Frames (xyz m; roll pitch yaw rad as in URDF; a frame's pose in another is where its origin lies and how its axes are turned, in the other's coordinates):
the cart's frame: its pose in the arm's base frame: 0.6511 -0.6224 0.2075 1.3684 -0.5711 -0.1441
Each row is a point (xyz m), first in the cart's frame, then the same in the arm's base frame.
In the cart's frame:
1: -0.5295 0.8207 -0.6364
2: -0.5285 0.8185 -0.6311
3: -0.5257 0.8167 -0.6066
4: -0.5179 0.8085 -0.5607
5: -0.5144 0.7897 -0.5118
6: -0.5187 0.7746 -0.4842
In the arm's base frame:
1: -0.0382 0.2743 0.4900
2: -0.0376 0.2685 0.4896
3: -0.0404 0.2443 0.4938
4: -0.0413 0.1973 0.4990
5: -0.0412 0.1451 0.4937
6: -0.0441 0.1151 0.4836

